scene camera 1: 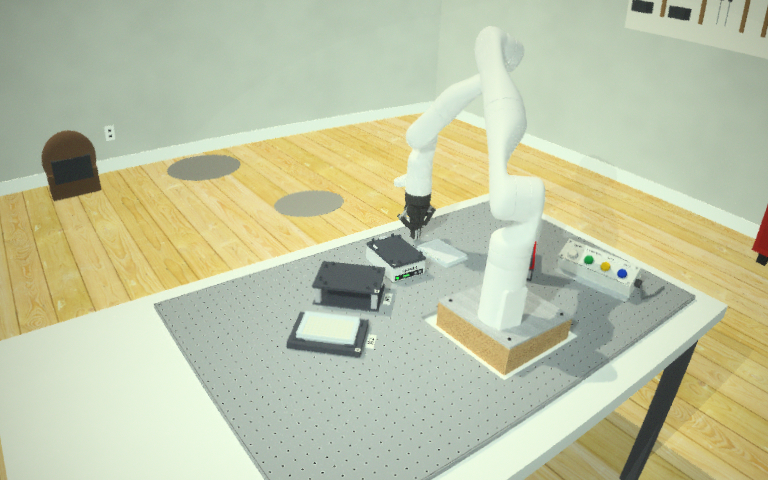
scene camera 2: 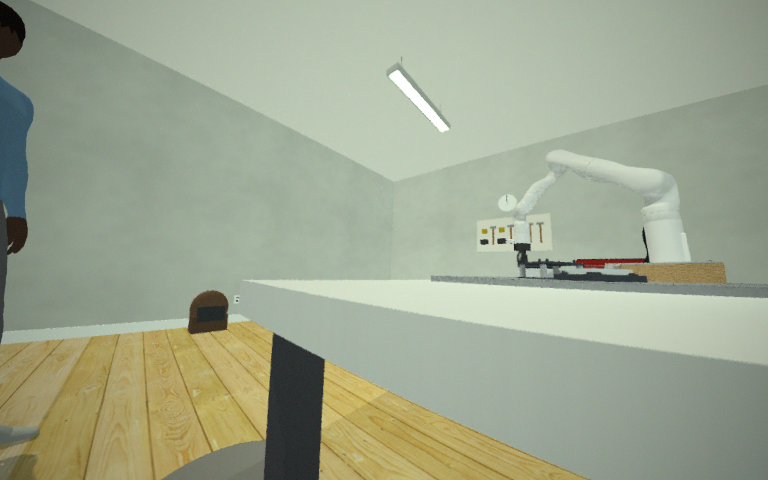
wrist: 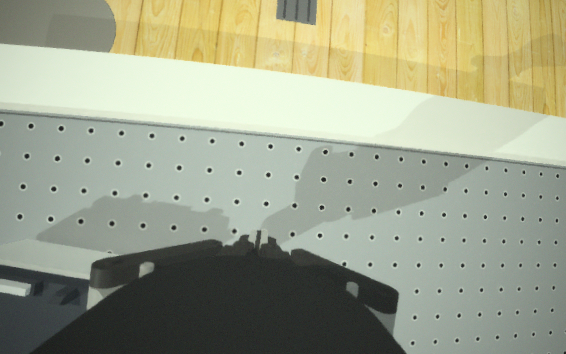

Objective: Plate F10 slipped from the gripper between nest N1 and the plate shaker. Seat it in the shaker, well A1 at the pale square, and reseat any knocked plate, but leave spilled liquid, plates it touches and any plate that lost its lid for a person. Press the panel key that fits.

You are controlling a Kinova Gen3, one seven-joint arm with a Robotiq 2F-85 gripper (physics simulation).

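Places are measured from the arm's base along level axes (x ahead, y left, z up), in millimetres.
Pixels of known places: gripper, fingertip midpoint: point(scene camera 1: 415, 239) point(wrist: 257, 242); arm's base, link origin: point(scene camera 1: 497, 317) point(scene camera 2: 669, 264).
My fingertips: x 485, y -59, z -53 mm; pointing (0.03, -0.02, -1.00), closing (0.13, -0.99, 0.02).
Ahead of a thing's pixels: the offset from my fingertips to its middle. "spot": to the spot under its first point.
A pale plate {0 mm up, 101 mm back, 32 mm right} point(scene camera 1: 442, 253) lies flat on the pegboard, right of the plate shaker {spot: 48 mm up, 121 mm back, 127 mm left} point(scene camera 1: 396, 251) point(wrist: 30, 325). The shaker has a dark top, pale sides and a green display; no plate shows on it. A dark raised stand point(scene camera 1: 349, 277) is nearer the camera, and beyond it a pale plate {22 mm up, 328 mm back, 404 mm left} point(scene camera 1: 328, 327) sits in a low dark nest {spot: 10 mm up, 342 mm back, 489 mm left} point(scene camera 1: 294, 343). Their small labels are hard to read. My gripper point(scene camera 1: 416, 234) point(scene camera 2: 521, 274) point(wrist: 257, 242) is shut and empty, pointing down beside the shaker's back right corner. The well A1 mark and any liquid cannot be made out.
A key panel {35 mm up, 396 mm back, 359 mm right} point(scene camera 1: 597, 277) stands at the right with a pale key point(scene camera 1: 573, 253), a green key {57 mm up, 381 mm back, 330 mm right} point(scene camera 1: 589, 259), a yellow key {57 mm up, 428 mm back, 347 mm right} point(scene camera 1: 605, 266) and a blue key {57 mm up, 475 mm back, 365 mm right} point(scene camera 1: 621, 273). A red-edged object {spot: 33 mm up, 273 mm back, 220 mm right} point(scene camera 1: 532, 257) is partly behind the arm. A person point(scene camera 2: 12, 147) stands at far left.
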